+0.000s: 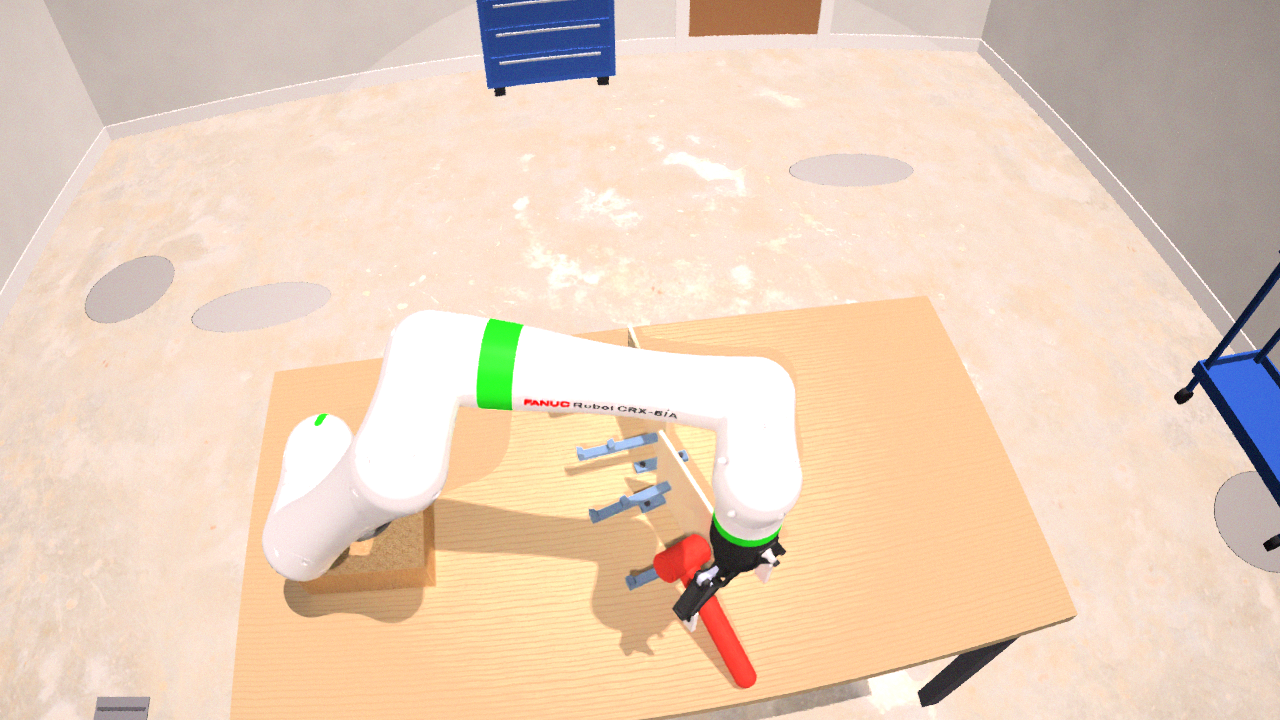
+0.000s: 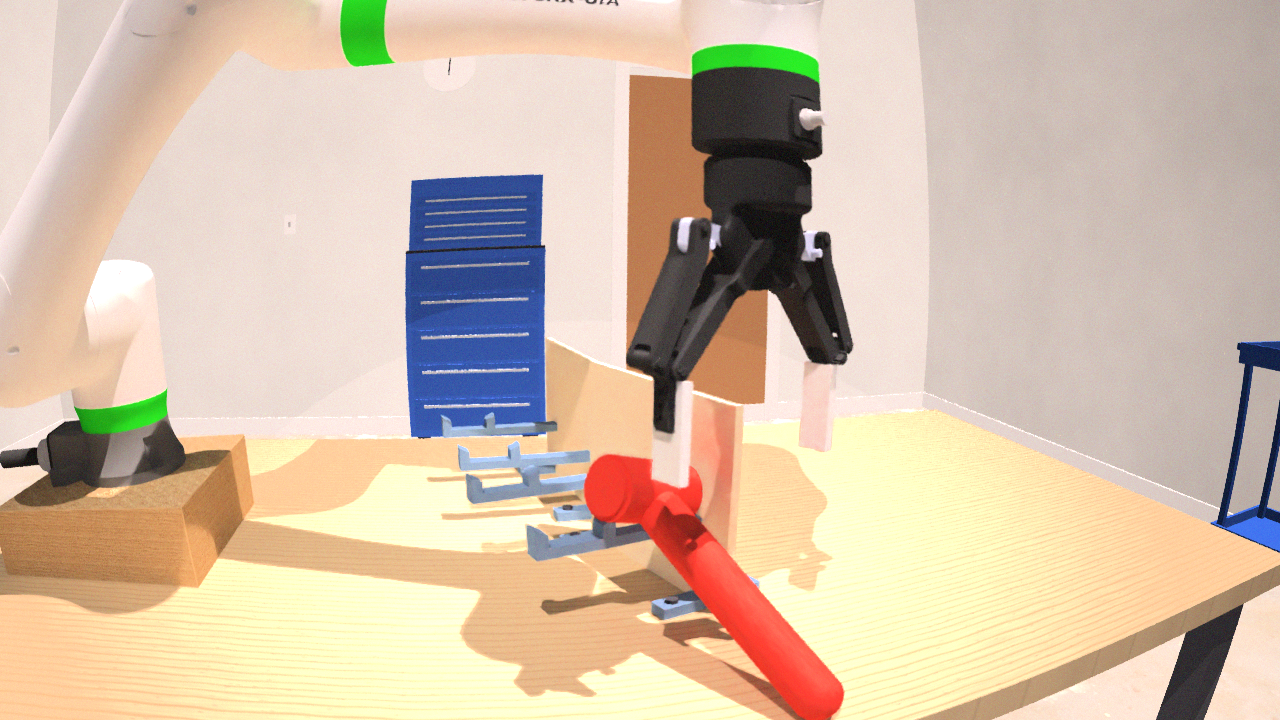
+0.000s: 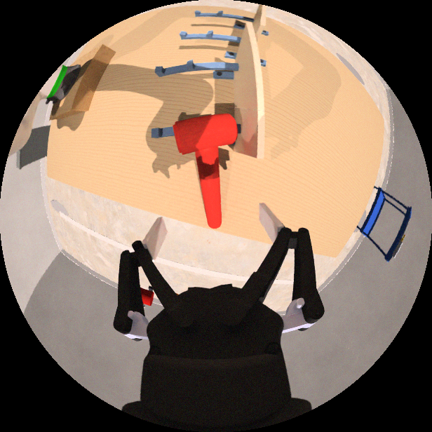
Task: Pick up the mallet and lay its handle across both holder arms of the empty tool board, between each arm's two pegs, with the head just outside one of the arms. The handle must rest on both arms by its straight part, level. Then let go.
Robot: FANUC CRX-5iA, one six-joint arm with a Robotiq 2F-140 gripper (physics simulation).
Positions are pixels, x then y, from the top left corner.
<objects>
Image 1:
my gripper: 725, 600
red mallet: 720, 630
tool board: 676, 487
tool board: 652, 426
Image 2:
my gripper: 750, 464
red mallet: 619, 489
tool board: 717, 425
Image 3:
my gripper: 210, 218
red mallet: 203, 134
tool board: 248, 89
</objects>
